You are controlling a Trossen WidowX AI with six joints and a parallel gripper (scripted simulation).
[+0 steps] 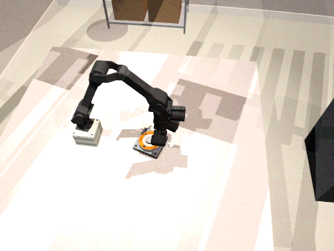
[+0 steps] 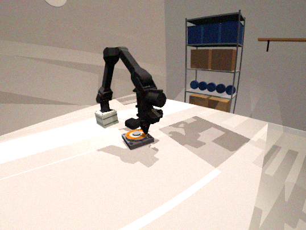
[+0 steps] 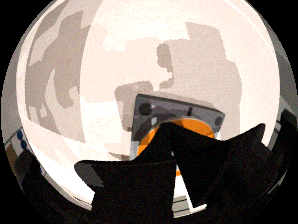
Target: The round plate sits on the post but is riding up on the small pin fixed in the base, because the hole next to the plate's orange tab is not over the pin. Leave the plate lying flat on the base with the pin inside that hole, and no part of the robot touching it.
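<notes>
Now: the round plate 3 cm behind my gripper tip, 2 cm to the right of it and 1 cm below it.
</notes>
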